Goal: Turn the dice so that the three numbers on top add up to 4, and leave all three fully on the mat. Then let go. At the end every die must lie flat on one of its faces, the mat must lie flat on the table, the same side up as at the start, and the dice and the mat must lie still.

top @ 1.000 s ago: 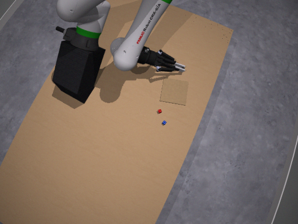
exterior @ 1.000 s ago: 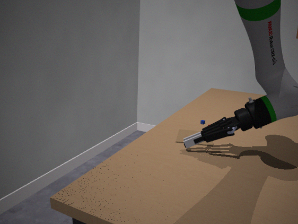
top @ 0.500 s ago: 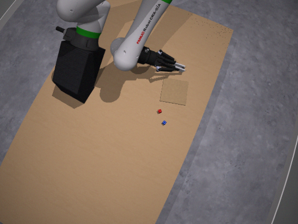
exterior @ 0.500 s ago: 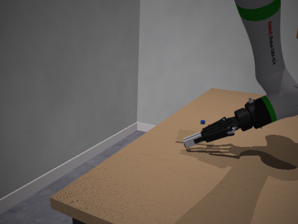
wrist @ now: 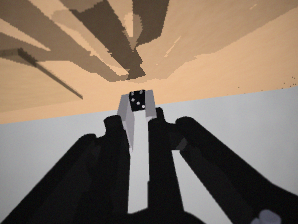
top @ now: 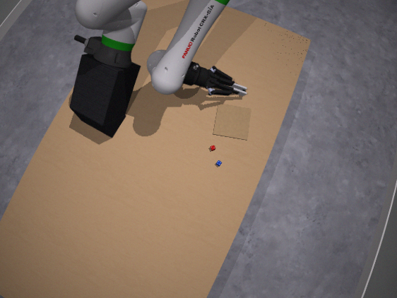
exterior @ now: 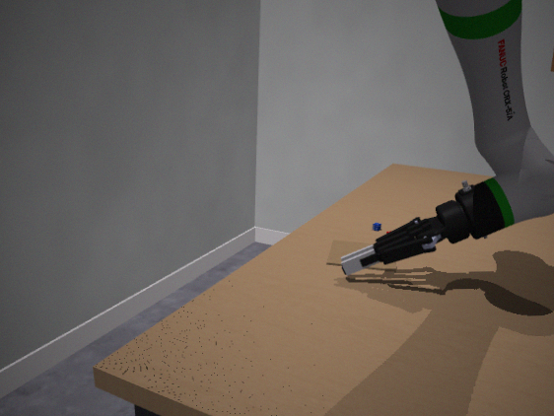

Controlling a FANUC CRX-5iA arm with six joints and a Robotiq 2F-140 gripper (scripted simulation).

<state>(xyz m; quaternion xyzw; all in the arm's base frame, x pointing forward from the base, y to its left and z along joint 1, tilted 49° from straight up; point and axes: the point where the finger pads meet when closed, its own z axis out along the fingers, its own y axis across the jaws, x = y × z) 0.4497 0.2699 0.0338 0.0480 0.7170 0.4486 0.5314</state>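
The tan mat is 40 mm ahead of my hand, 120 mm to the right of it and 40 mm below it. From my hand the other things lie so: red die 20 mm ahead, 270 mm to the right, 30 mm below; then blue die 70 mm ahead, 310 mm to the right, 30 mm below; then black die 20 mm ahead, 10 mm to the left, 20 mm below.
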